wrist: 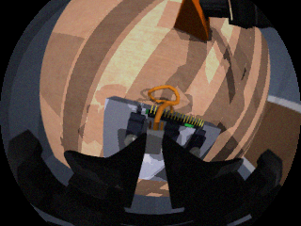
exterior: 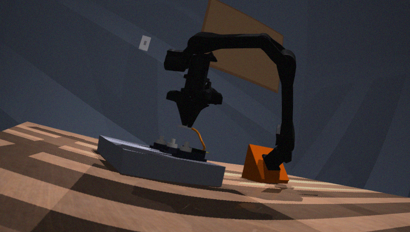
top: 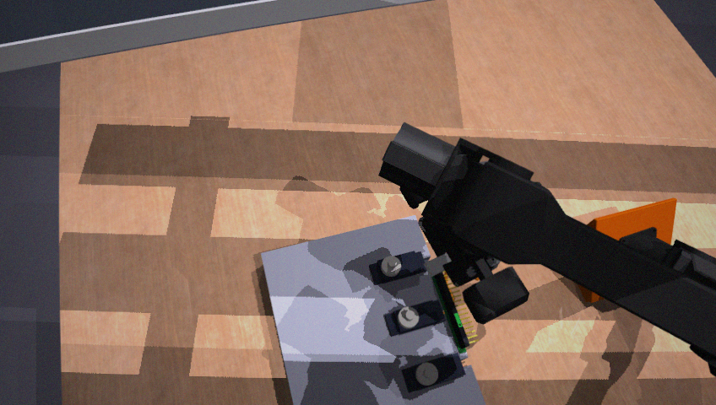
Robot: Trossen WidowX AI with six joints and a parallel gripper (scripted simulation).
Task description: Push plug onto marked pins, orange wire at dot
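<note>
The green band is 10 mm behind my gripper tip, 70 mm to the left of it and 50 mm below it. Round my gripper tip: grey printed holder (150 mm ahead, 40 mm to the left, 100 mm below).
</note>
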